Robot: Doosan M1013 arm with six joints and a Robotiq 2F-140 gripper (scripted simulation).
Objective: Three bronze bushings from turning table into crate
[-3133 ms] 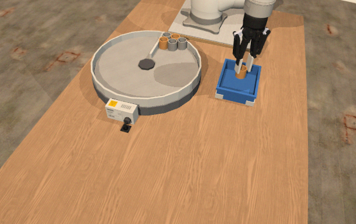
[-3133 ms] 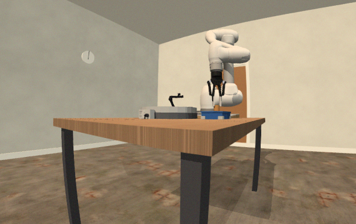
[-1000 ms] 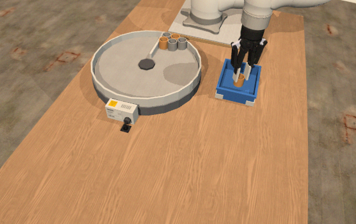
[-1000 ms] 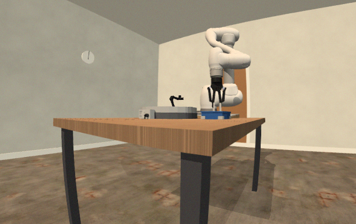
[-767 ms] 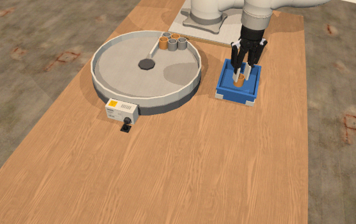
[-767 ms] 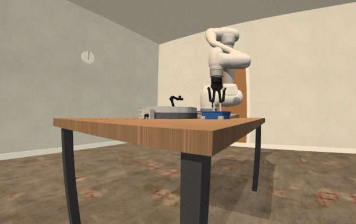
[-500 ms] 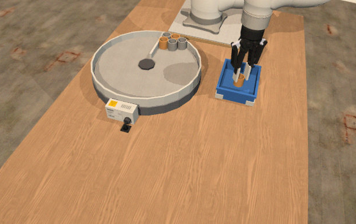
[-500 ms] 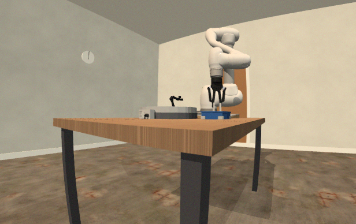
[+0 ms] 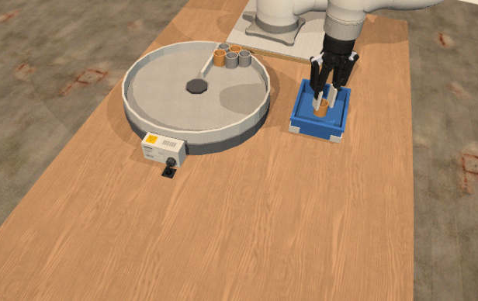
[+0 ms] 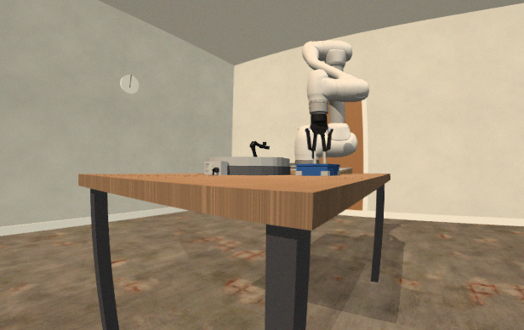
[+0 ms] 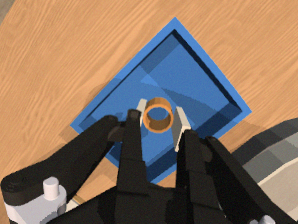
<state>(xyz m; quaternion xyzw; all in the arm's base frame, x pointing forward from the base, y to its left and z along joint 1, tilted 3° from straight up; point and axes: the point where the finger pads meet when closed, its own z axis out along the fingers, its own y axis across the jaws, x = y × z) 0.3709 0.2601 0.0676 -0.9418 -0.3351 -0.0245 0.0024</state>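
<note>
Now: hand 50 mm above the crate. The rest, counted from my hand: round grey turning table (350 mm to the right, 80 mm ahead, 20 mm below).
</note>
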